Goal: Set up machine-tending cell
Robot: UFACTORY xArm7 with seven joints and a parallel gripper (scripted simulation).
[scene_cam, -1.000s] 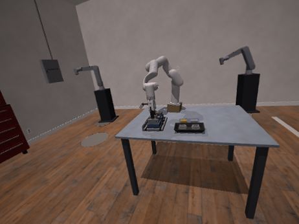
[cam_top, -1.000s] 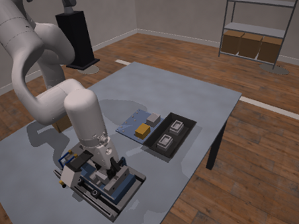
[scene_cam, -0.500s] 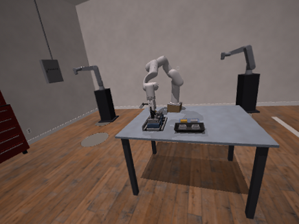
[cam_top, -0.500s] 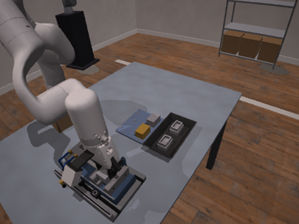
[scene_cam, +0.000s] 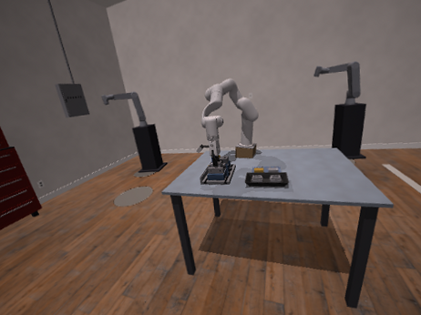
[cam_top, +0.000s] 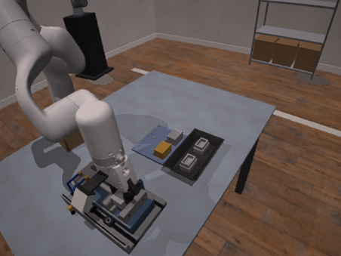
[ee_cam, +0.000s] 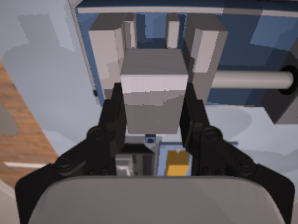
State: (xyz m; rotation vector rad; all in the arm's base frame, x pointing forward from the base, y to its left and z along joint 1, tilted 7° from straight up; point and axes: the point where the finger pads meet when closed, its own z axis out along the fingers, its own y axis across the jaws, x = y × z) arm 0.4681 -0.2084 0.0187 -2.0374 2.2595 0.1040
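Right now the black work stop rod is 50 mm to the left of my hand, 30 mm below it and 10 mm ahead of it. Also, from my hand: vise (80 mm below, 70 mm behind, 10 mm to the left); vise screw rod (90 mm behind, 50 mm below, 10 mm to the left); brass blank (270 mm to the left, 100 mm below, 30 mm behind).
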